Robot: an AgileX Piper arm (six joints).
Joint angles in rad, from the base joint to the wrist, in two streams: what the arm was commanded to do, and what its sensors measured. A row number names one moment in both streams.
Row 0, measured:
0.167, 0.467, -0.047, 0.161, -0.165, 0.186
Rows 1 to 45, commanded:
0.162, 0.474, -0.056, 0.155, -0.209, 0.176
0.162, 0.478, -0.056, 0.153, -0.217, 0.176
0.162, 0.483, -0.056, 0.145, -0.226, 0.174
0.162, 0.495, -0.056, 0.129, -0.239, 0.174
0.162, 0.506, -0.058, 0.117, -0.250, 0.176
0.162, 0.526, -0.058, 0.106, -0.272, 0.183
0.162, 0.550, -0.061, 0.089, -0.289, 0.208
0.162, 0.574, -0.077, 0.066, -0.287, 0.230
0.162, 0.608, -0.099, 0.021, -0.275, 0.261
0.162, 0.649, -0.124, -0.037, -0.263, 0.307
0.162, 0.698, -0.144, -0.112, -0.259, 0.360
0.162, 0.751, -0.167, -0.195, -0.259, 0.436
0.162, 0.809, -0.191, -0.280, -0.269, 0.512
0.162, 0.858, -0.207, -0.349, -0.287, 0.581
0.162, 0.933, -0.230, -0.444, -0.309, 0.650
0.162, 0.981, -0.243, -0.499, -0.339, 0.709
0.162, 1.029, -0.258, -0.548, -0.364, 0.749
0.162, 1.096, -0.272, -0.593, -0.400, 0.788
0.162, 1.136, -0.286, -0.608, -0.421, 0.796
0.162, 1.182, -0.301, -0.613, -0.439, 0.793
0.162, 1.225, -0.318, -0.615, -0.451, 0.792
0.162, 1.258, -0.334, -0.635, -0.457, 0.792
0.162, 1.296, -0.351, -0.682, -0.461, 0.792
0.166, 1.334, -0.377, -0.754, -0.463, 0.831
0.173, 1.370, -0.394, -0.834, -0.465, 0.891
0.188, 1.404, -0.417, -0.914, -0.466, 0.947
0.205, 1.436, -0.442, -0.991, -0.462, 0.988
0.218, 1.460, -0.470, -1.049, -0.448, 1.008
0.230, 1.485, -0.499, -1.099, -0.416, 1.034
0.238, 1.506, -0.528, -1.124, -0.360, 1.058
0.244, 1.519, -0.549, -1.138, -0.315, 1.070
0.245, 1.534, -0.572, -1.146, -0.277, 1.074
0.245, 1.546, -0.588, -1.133, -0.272, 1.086
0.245, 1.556, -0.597, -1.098, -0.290, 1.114
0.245, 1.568, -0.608, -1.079, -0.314, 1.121
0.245, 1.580, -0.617, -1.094, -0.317, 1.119
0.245, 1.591, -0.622, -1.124, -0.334, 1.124
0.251, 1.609, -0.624, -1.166, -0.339, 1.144
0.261, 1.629, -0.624, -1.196, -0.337, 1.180
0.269, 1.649, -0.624, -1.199, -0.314, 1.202
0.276, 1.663, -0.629, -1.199, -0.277, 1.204
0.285, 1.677, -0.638, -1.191, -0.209, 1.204
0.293, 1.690, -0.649, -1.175, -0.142, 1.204
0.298, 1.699, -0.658, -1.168, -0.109, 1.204
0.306, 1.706, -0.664, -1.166, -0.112, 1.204
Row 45, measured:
0.282, 1.669, -0.631, -1.179, -0.231, 1.189
